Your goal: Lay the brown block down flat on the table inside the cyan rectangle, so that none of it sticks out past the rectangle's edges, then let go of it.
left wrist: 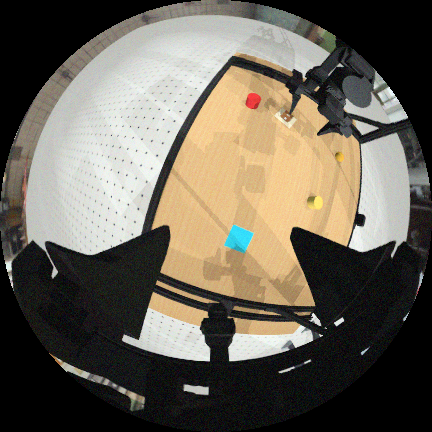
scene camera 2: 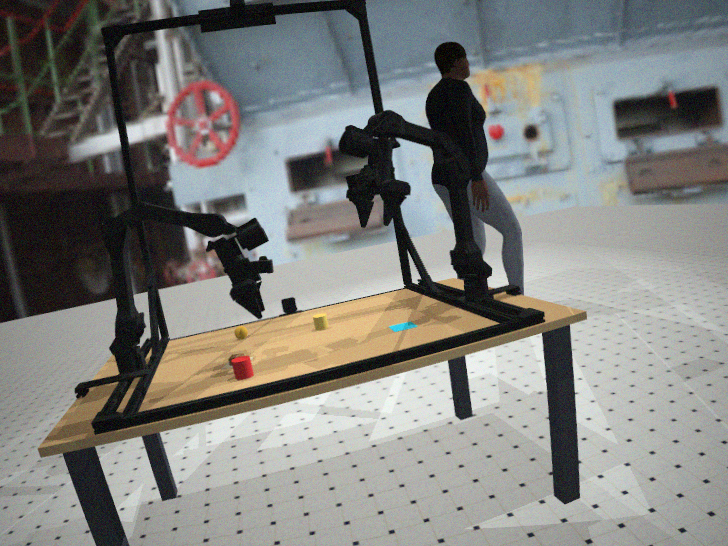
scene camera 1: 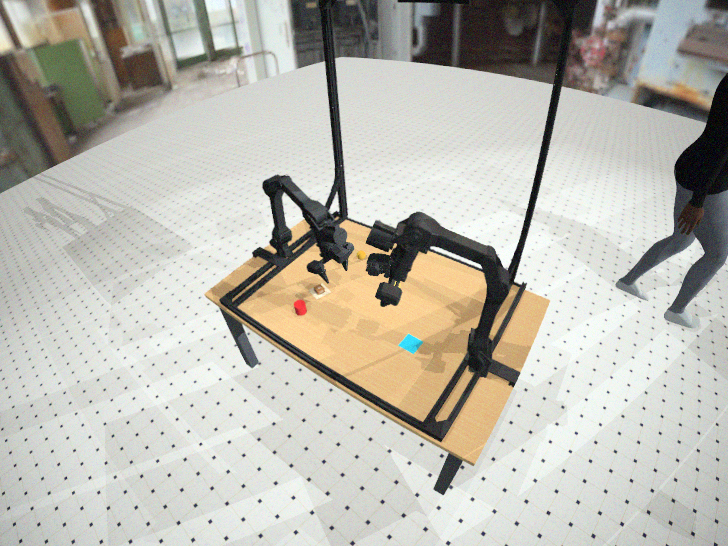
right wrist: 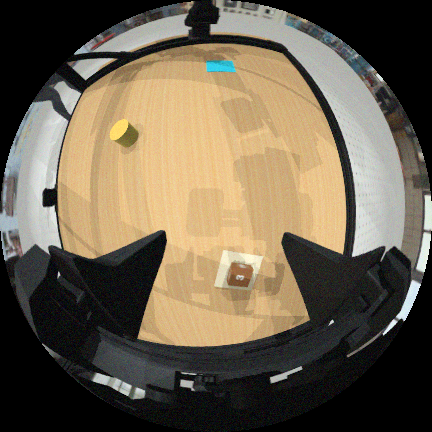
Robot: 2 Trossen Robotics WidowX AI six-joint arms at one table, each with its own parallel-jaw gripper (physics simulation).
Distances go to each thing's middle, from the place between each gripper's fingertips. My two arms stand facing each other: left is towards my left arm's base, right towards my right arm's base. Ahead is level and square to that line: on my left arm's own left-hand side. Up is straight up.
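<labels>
Pale square pad (right wrist: 227, 257): 39 cm to the right of my left hand, 7 cm behind it and 27 cm below it.
My right hand is 8 cm to the left of the pad, 3 cm short of it and 10 cm above it.
</labels>
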